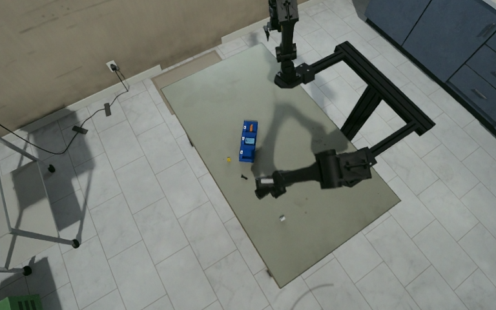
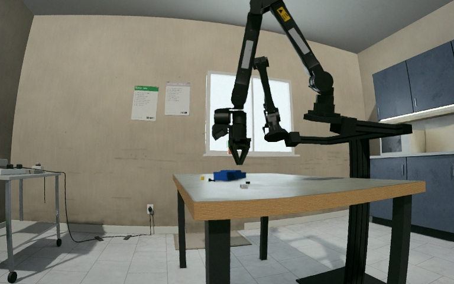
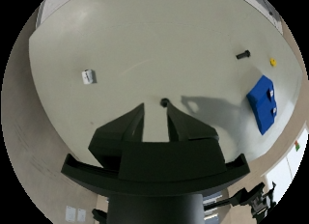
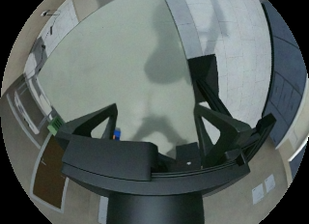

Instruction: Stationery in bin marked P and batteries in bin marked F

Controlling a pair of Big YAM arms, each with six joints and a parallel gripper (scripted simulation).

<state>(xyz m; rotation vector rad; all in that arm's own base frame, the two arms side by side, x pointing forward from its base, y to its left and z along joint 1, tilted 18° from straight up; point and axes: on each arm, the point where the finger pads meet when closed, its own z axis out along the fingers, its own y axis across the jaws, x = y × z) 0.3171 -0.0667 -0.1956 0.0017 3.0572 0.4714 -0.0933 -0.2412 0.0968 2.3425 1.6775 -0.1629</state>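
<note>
Now: the silver piece 130 mm to the left of my left hand, 70 mm below it and 10 mm ahead of it. From my left hand the other things lie so: black pen-like piece (160 mm to the right, 100 mm ahead, 80 mm below); then yellow piece (290 mm to the right, 130 mm ahead, 70 mm below); then blue three-compartment bin row (350 mm to the right, 60 mm below, 20 mm behind).
</note>
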